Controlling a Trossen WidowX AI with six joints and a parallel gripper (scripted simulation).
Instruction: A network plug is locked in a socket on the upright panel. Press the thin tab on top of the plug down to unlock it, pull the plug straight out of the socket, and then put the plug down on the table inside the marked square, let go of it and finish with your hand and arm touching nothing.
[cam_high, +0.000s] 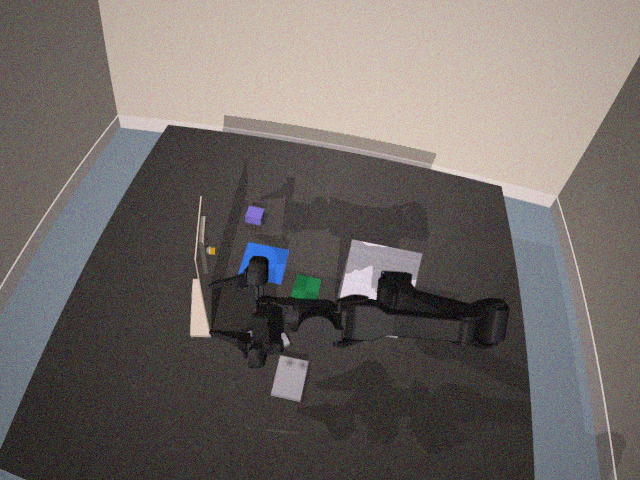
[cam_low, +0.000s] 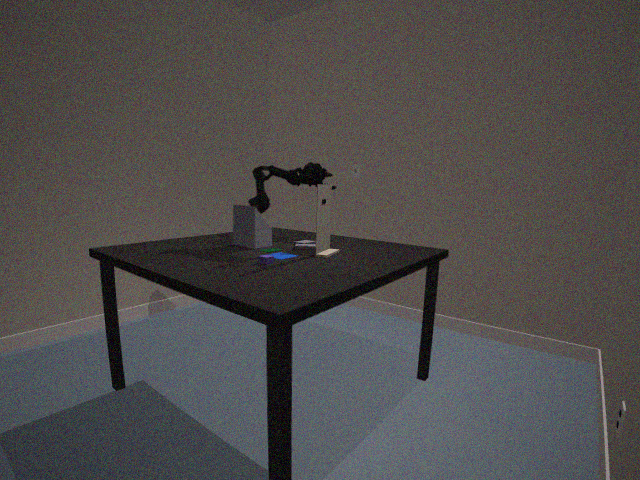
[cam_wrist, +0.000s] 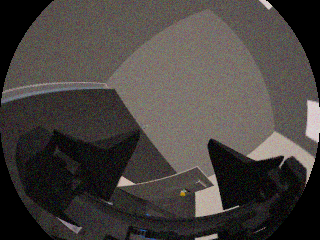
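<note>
Right now my gripper tip is 20 cm to the left of the network plug, 9 cm above it and 6 cm short of it. Also, from my gripper tip: flat green square: 34 cm below, 29 cm to the right, 17 cm behind; then upright panel: 20 cm to the right, 19 cm below, 8 cm ahead; then blue marked square: 36 cm to the right, 34 cm below, 5 cm behind.
</note>
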